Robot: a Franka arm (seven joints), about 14 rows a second.
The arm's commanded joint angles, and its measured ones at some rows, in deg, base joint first. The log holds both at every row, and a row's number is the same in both.
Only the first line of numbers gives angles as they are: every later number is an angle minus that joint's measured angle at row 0.
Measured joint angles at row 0:
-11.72, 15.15, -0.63, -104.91, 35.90, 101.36, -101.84
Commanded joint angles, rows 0 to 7:
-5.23, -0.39, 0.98, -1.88, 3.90, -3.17, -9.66
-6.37, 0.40, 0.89, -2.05, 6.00, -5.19, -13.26
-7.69, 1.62, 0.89, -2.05, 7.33, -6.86, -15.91
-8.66, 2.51, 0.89, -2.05, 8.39, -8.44, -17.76
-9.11, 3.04, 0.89, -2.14, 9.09, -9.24, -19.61
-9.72, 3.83, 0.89, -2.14, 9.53, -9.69, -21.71
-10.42, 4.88, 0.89, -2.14, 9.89, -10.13, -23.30
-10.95, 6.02, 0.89, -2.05, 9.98, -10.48, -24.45
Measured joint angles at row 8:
-8.93, 4.44, -0.03, -1.67, 7.92, -9.41, -21.14
